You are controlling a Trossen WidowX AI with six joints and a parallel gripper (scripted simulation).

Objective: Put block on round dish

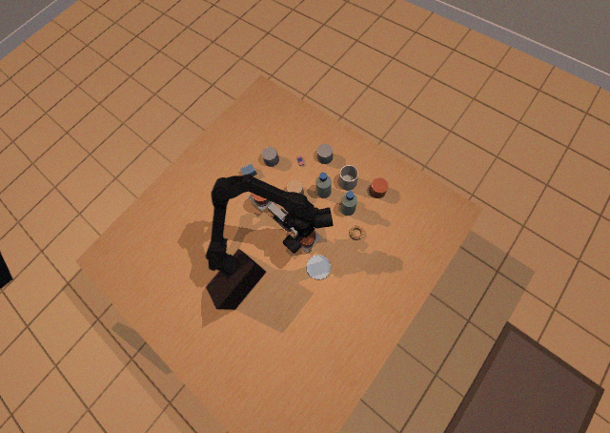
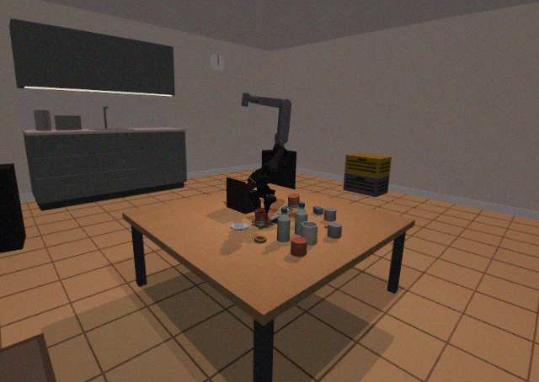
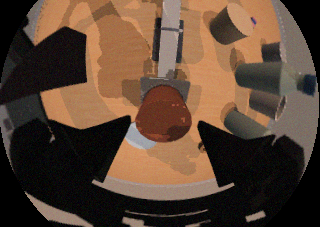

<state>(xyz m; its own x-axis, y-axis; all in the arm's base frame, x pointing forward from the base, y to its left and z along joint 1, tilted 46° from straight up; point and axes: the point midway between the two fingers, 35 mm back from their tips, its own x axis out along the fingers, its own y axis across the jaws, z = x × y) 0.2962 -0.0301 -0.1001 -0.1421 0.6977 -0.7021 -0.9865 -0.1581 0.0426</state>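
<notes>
My gripper tip is 5 cm above the grey block. From my gripper tip the other things lie so: grey balance: 1 cm behind, 14 cm to the left, 5 cm below; then pale cup: 31 cm ahead, 7 cm to the left, 4 cm below; then pale blue round dish: 5 cm behind, 11 cm to the right, 8 cm below.
</notes>
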